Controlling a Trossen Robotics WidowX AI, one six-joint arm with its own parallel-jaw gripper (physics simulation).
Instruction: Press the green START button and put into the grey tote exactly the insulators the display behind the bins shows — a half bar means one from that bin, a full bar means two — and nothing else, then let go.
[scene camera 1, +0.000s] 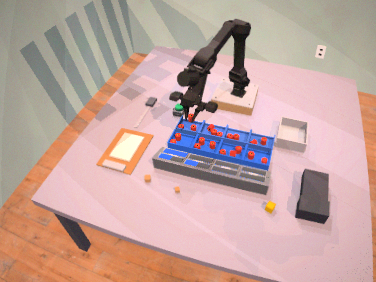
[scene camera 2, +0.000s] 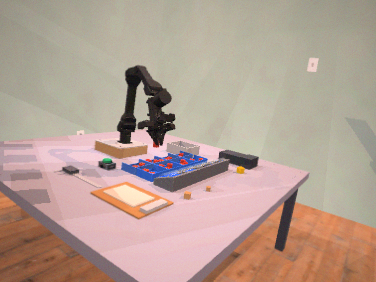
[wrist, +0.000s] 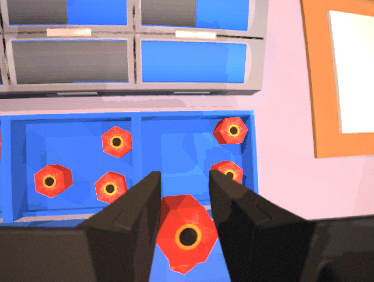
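My gripper (scene camera 1: 190, 119) (scene camera 2: 156, 142) (wrist: 184, 179) is shut on a red insulator (scene camera 1: 191, 116) (scene camera 2: 156, 145) (wrist: 186, 220), held above the blue bins (scene camera 1: 272, 150) (scene camera 2: 131, 170) (wrist: 136, 165) at their button-side end. Two red insulators (wrist: 233, 130) (wrist: 230, 171) lie in the corner bin in the wrist view. On the display (scene camera 1: 215, 175) (scene camera 2: 192, 178) (wrist: 195, 88), the wrist view shows one full blue bar, two half bars and a dark one. The grey tote (scene camera 1: 292, 142) (scene camera 2: 174, 148) stands beyond the bins; no insulator shows in it. The green START button (scene camera 1: 179, 107) (scene camera 2: 107, 161) is beside the bins.
An orange-framed board (scene camera 1: 134, 163) (scene camera 2: 107, 197) (wrist: 312, 100) lies beside the display. A black box (scene camera 1: 313, 195) (scene camera 2: 238, 158) stands past the tote. Two small orange blocks (scene camera 1: 147, 178) (scene camera 1: 177, 189) and a yellow block (scene camera 1: 270, 206) (scene camera 2: 240, 170) lie on the display's far side from the arm.
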